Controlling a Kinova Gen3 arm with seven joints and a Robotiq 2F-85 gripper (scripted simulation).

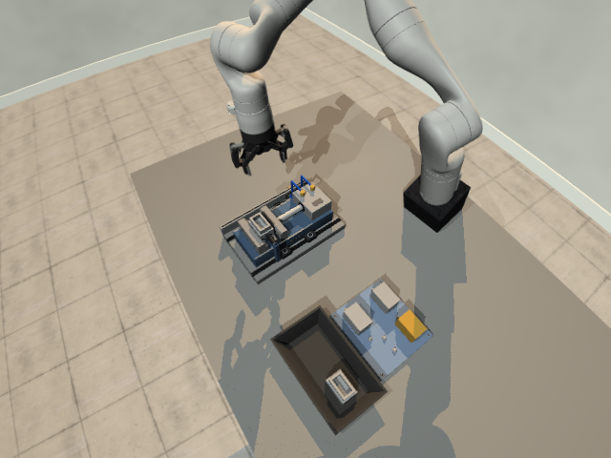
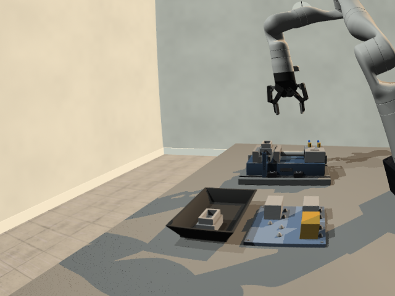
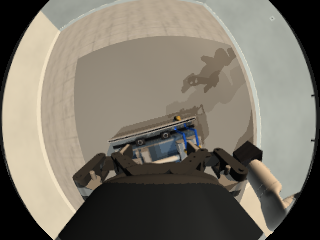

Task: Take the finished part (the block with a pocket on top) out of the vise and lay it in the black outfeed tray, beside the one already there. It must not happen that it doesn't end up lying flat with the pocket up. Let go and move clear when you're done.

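Right now the blue vise is 16 cm below my hand, 8 cm to the left of it and 1 cm behind it. Round my hand: light blue fixture plate 43 cm to the left, 20 cm below, 11 cm behind; then orange block 47 cm to the left, 18 cm below, 17 cm behind.
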